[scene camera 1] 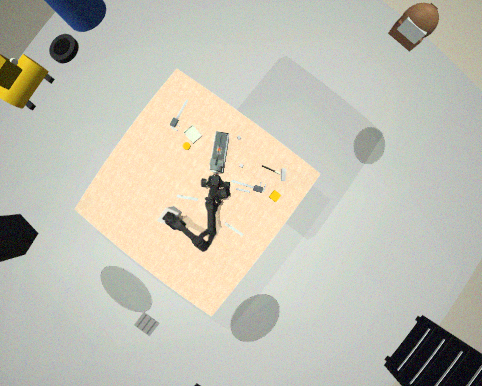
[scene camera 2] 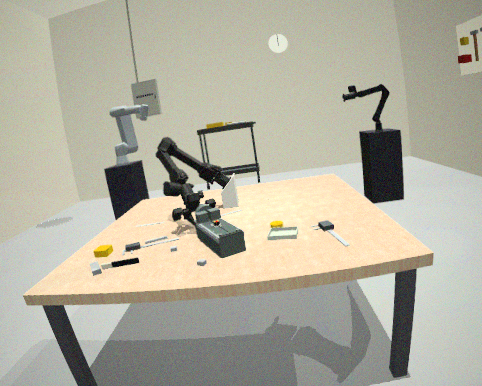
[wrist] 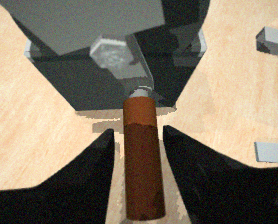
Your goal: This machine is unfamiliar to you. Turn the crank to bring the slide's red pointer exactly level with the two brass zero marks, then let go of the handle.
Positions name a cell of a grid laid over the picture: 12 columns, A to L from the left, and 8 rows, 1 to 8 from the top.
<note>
I see my gripper (wrist: F5) and a grey machine (scene camera 2: F5).
The grey machine also shows in the wrist view (wrist: H2).
</note>
